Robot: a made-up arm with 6 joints.
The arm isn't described. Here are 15 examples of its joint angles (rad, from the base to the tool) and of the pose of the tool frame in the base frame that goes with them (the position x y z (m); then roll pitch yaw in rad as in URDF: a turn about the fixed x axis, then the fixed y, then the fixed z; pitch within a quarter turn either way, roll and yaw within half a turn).
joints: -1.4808 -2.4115 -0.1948 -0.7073 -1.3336 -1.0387
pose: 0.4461 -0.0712 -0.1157 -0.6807 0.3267 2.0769
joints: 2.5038 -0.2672 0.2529 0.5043 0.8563 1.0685
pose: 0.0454 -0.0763 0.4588 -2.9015 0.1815 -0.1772
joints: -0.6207 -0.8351 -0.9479 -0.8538 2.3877 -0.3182
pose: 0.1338 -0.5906 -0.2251 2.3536 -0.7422 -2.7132
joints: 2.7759 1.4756 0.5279 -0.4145 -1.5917 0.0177
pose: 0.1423 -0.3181 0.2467 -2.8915 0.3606 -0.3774
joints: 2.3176 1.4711 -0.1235 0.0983 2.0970 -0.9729
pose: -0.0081 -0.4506 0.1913 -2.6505 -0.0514 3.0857
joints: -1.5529 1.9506 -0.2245 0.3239 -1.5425 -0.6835
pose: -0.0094 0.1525 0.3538 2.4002 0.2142 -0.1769
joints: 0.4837 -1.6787 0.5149 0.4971 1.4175 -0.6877
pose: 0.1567 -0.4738 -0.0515 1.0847 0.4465 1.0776
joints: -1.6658 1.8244 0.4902 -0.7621 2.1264 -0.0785
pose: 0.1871 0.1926 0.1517 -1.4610 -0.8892 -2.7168
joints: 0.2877 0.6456 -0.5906 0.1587 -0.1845 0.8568
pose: -0.3832 -0.3745 0.0566 -1.8642 0.6563 -0.7653
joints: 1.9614 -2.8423 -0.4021 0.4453 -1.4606 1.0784
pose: 0.2670 -0.0943 -0.2703 -1.3098 -0.4717 -0.5989
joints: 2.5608 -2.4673 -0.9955 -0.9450 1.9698 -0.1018
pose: 0.3087 -0.0475 -0.3812 0.6083 -0.0110 2.4529
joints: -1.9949 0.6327 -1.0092 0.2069 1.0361 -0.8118
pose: -0.4779 0.0745 0.1254 0.7348 0.9598 -1.1210
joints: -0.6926 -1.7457 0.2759 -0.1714 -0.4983 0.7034
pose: 0.1849 -0.2155 -0.3339 -1.0633 0.1806 2.0570
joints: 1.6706 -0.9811 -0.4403 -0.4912 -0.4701 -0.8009
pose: 0.3879 -0.0357 0.4538 2.3470 0.9420 -1.6159
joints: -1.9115 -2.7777 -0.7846 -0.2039 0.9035 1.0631
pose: 0.4561 -0.2378 -0.0008 1.1145 -1.1025 -1.5707
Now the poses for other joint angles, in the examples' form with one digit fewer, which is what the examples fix.
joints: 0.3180 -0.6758 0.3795 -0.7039 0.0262 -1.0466
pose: -0.013 -0.519 -0.156 0.284 -0.106 1.241
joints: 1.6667 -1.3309 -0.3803 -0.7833 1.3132 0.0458
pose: 0.480 -0.059 0.308 -1.207 0.554 1.945
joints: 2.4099 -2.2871 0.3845 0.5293 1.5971 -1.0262
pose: 0.370 0.003 0.194 -2.182 0.985 -1.262
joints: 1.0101 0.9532 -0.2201 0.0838 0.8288 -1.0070
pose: -0.268 -0.432 -0.044 -0.763 -1.051 0.547
